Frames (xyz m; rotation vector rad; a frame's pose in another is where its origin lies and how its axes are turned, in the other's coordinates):
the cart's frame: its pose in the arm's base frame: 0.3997 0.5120 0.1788 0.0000 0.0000 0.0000
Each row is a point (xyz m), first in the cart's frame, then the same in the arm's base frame.
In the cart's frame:
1: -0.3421 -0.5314 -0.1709
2: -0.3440 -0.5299 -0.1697
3: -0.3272 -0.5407 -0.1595
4: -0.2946 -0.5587 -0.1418
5: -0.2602 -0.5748 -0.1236
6: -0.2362 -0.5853 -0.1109
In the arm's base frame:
1: 0.0576 -0.0194 0.0079
2: 0.0557 -0.0179 0.0091
3: 0.0725 -0.0287 0.0193
4: 0.1051 -0.0467 0.0370
5: 0.1395 -0.0628 0.0552
6: 0.1635 -0.0733 0.0679

